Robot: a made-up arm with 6 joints.
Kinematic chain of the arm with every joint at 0, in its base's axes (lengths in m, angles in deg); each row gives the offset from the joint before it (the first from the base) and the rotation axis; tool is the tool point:
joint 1: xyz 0 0 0.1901 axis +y
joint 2: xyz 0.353 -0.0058 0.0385 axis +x
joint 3: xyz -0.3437 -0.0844 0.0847 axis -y
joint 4: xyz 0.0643 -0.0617 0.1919 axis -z
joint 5: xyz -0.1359 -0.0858 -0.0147 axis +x
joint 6: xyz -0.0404 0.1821 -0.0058 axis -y
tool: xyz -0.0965 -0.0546 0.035
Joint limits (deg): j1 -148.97..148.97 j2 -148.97..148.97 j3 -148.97..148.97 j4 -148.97..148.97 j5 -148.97..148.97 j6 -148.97..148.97
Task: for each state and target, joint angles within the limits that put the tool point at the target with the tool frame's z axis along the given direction. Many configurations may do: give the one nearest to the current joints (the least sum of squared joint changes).
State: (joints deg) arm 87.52 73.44 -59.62 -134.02 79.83 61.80
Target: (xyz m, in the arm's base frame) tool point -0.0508 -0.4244 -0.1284 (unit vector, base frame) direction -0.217 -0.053 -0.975
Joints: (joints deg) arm 77.85 57.87 -20.02 -130.44 72.13 61.95
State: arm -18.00 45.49 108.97 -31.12 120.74 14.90
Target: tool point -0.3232 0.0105 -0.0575 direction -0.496 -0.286 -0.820
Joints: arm 14.31 77.66 100.53 -42.68 71.99 33.44
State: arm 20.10 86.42 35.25 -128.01 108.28 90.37
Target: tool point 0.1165 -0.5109 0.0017 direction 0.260 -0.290 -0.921
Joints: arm 16.36 76.20 8.63 -122.66 111.75 91.69
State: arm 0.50 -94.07 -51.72 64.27 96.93 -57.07
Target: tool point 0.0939 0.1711 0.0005 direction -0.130 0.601 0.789
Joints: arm 34.78 -87.24 -77.75 120.22 138.90 -56.97
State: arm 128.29 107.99 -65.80 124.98 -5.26 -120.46
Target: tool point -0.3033 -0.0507 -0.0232 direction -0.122 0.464 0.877
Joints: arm 109.71 148.47 -33.93 148.37 22.85 -112.24
